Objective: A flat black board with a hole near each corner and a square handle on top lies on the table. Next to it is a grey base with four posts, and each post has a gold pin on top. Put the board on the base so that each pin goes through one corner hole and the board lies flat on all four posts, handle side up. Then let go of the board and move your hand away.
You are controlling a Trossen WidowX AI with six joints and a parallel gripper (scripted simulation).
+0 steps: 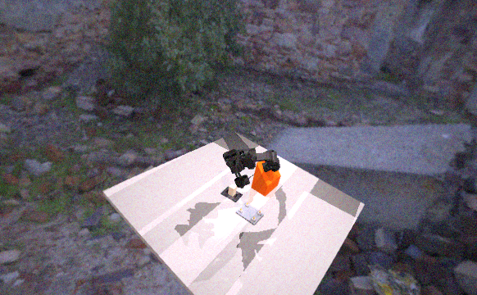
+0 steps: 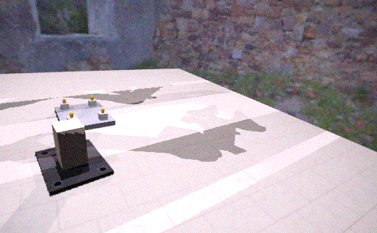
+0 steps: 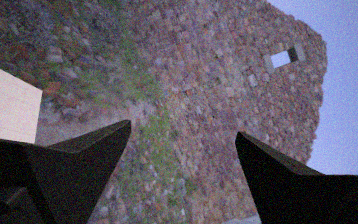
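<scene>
Now: gripper tip 510 mm above the flat black board, 350 mm past it and 330 mm to the left of it. Round my gripper tip: grey base 530 mm below, 320 mm behind, 130 mm to the right.
</scene>
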